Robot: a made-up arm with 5 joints.
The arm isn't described. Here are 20 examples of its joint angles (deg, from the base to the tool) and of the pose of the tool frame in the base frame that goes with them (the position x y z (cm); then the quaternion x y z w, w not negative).
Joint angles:
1: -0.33 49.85 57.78 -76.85 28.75
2: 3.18 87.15 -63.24 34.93 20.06
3: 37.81 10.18 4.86 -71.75 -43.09
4: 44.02 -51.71 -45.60 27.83 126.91
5: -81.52 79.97 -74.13 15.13 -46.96
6: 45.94 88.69 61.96 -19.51 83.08
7: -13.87 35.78 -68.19 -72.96 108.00
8: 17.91 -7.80 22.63 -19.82 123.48
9: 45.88 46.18 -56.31 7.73 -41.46
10: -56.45 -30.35 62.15 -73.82 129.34
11: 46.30 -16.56 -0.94 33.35 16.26
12: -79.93 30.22 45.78 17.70 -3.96
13: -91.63 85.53 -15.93 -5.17 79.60
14: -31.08 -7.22 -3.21 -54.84 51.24
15: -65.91 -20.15 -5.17 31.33 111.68
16: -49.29 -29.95 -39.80 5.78 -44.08
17: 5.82 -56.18 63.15 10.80 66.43
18: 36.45 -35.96 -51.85 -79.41 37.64
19: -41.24 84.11 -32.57 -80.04 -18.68
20: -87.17 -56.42 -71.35 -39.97 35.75
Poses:
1: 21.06 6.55 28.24 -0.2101 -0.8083 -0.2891 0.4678
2: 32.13 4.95 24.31 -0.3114 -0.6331 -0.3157 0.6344
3: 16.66 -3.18 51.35 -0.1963 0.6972 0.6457 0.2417
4: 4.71 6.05 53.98 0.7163 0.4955 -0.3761 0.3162
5: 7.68 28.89 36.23 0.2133 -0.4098 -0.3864 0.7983
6: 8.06 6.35 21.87 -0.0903 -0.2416 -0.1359 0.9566
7: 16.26 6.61 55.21 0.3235 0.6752 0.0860 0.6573
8: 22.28 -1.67 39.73 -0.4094 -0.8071 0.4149 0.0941
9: 25.81 -14.43 47.54 0.1706 0.5256 0.8301 0.0745
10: 9.74 9.65 41.56 -0.0098 0.9012 -0.1928 0.3879
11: 20.63 -5.54 45.25 -0.4688 -0.6895 -0.5245 0.1724
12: 3.09 11.49 23.83 -0.1361 -0.5527 0.2057 0.7960
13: 0.75 16.97 17.54 0.4251 -0.6066 0.5927 0.3162
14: 11.12 10.11 53.07 -0.1854 0.8952 0.3047 0.2671
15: 8.07 12.53 43.09 -0.2899 0.8764 -0.3764 0.0782
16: 1.24 -0.96 59.18 0.6620 -0.3427 -0.6263 0.2283
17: 15.54 5.17 34.09 -0.2455 -0.9120 -0.0128 0.3283
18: -2.78 15.06 48.56 -0.1329 0.3880 -0.1144 0.9048
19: 19.70 17.99 36.36 0.3937 -0.6380 -0.5825 0.3143
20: -0.88 -23.68 43.30 -0.4151 0.0533 0.7389 0.5282
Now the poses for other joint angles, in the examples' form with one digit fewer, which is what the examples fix.
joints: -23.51 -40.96 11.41 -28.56 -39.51
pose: 5.2 3.5 54.6 0.522 -0.522 -0.667 0.100
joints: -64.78 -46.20 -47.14 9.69 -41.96
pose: -2.3 -10.5 56.6 0.780 -0.193 -0.570 0.169
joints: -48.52 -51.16 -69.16 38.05 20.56
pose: -7.9 -6.9 54.1 -0.501 0.674 0.502 0.204
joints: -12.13 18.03 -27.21 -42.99 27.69
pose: 19.3 9.3 52.8 -0.135 0.903 0.382 0.143
